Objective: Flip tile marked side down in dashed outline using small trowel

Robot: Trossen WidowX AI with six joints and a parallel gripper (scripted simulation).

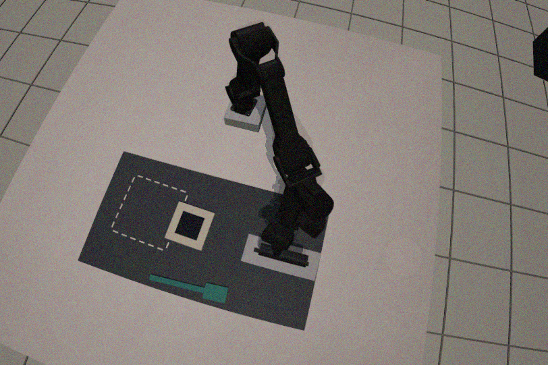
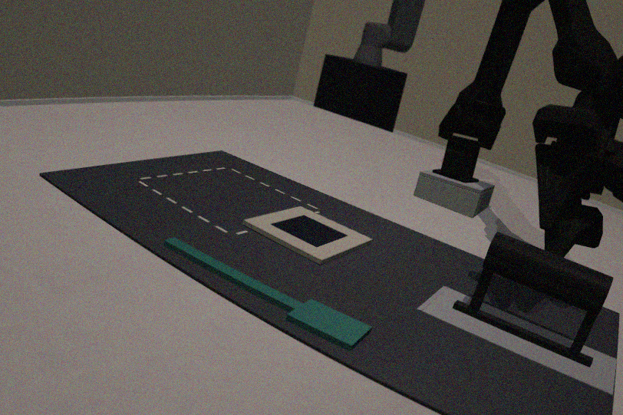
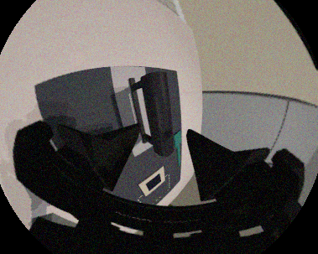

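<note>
The dark mat is 40 mm ahead of my gripper tip, 200 mm to the right of it and 110 mm below it. Also, from my gripper tip: teal flat tool: 170 mm ahead, 160 mm to the right, 90 mm below; then tile: 30 mm ahead, 250 mm to the right, 80 mm below.
</note>
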